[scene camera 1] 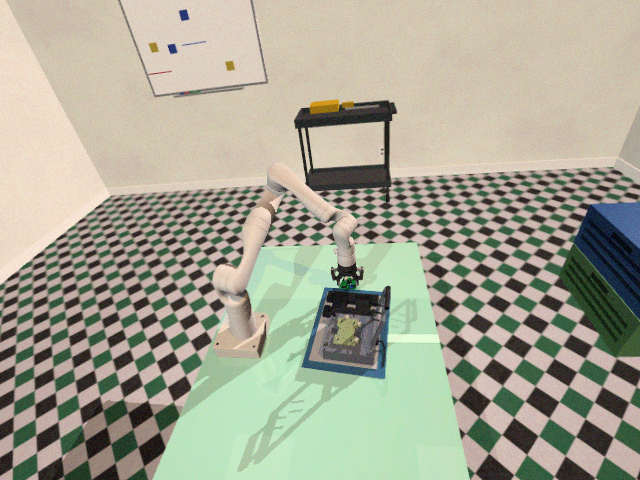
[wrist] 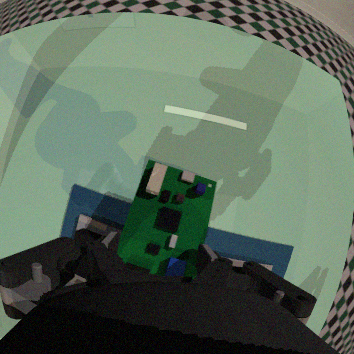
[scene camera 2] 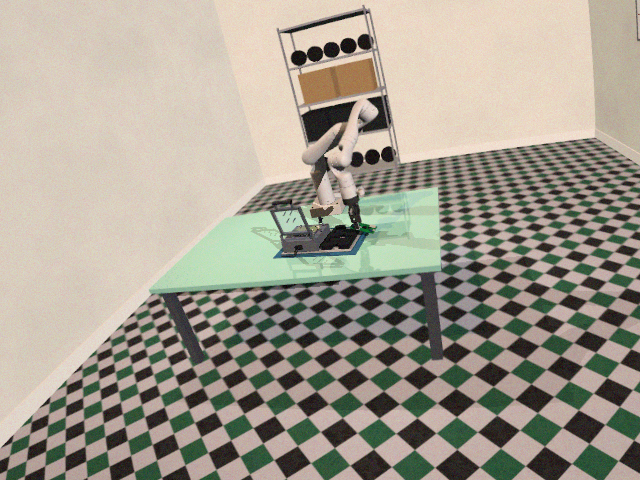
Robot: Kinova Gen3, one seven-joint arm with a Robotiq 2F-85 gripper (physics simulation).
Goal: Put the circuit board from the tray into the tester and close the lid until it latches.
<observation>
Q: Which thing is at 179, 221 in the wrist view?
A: A green circuit board.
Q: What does my gripper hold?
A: A green circuit board.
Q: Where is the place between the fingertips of my gripper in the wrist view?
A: At 157, 249
</observation>
